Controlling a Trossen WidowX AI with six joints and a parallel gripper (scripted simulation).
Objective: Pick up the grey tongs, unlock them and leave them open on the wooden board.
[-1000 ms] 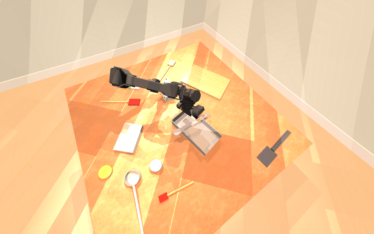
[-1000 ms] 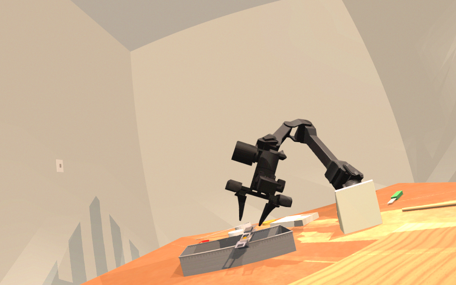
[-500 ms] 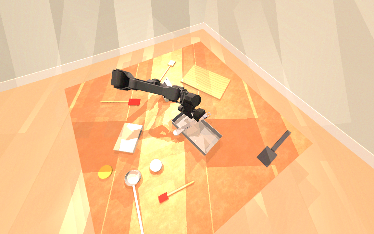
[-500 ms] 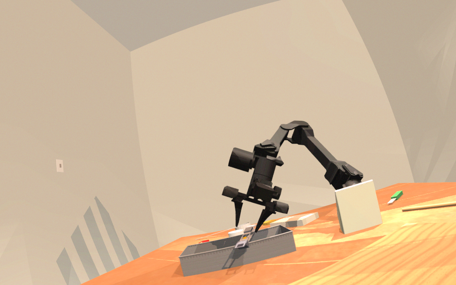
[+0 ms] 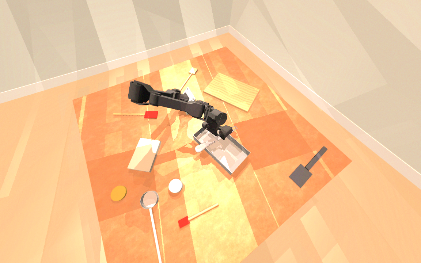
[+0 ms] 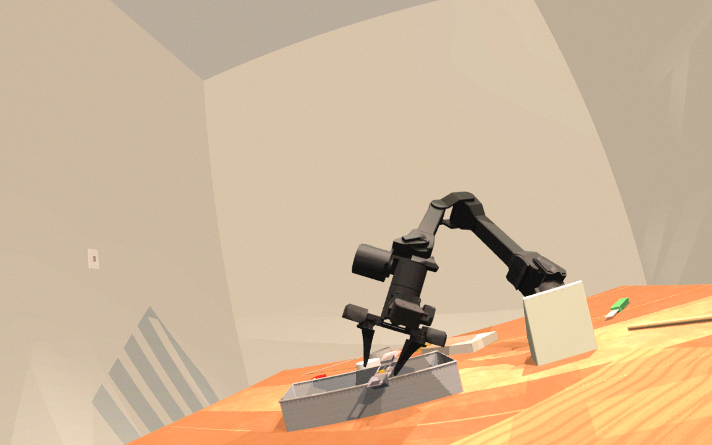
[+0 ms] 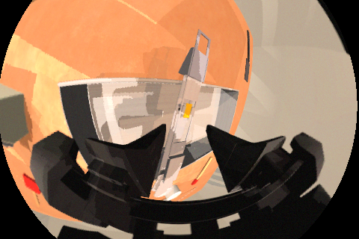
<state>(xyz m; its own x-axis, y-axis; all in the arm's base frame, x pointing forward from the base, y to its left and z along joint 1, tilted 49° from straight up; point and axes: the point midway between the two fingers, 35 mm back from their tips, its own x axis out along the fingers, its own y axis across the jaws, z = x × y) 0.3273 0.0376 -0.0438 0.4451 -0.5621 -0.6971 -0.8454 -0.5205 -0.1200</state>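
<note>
The metal roasting tin lies 3 cm below my gripper tip, 3 cm ahead of it and 2 cm to the right of it. The rest, counted from my gripper tip: white disc (33 cm to the right, 10 cm ahead, 5 cm below); wooden board (31 cm behind, 30 cm to the left, 6 cm below); white slab (41 cm to the right, 14 cm behind, 5 cm below).
</note>
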